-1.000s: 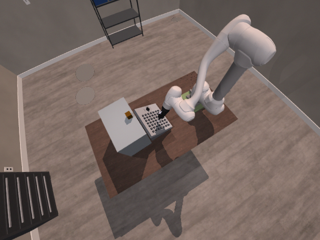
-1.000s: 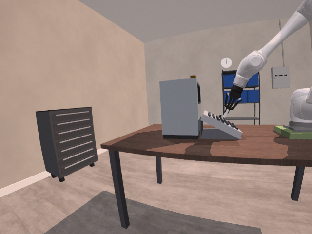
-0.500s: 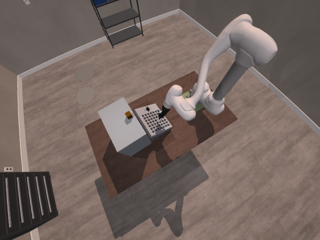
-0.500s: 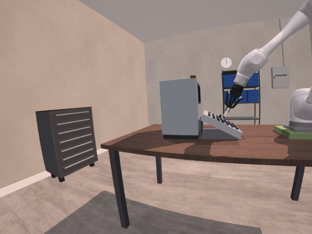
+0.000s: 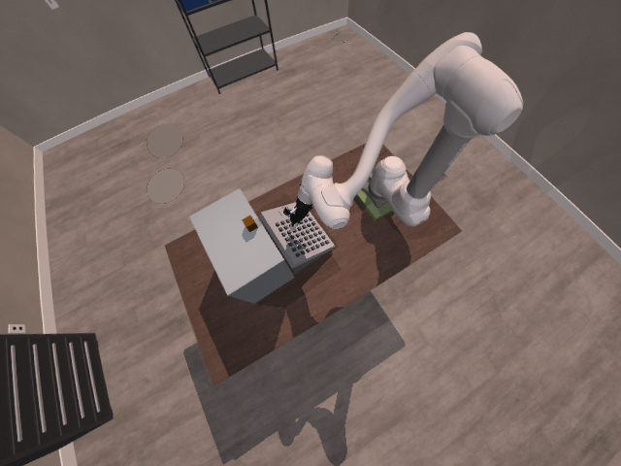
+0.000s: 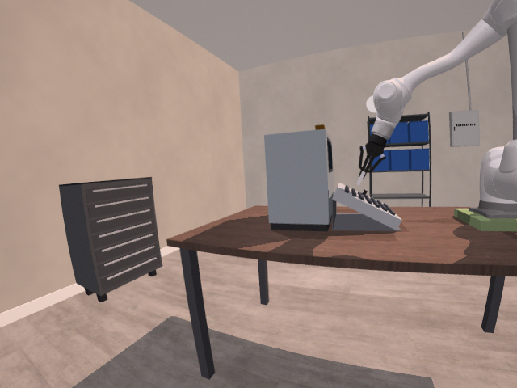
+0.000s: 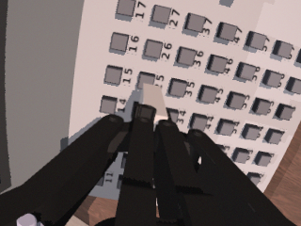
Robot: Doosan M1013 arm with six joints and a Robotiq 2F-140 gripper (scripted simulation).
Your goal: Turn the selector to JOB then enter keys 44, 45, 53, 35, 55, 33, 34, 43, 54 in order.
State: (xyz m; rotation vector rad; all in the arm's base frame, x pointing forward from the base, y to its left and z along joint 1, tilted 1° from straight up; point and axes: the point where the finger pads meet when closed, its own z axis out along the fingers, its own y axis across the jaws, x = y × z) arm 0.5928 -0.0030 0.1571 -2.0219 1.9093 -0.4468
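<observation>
The key 44 is 90 mm below my hand, 30 mm to the left of it and 30 mm behind it. From my hand the other things lie so: black selector knob: 140 mm to the right, 80 mm below, 20 mm behind; then sloped keypad: 130 mm below, 20 mm to the right.
</observation>
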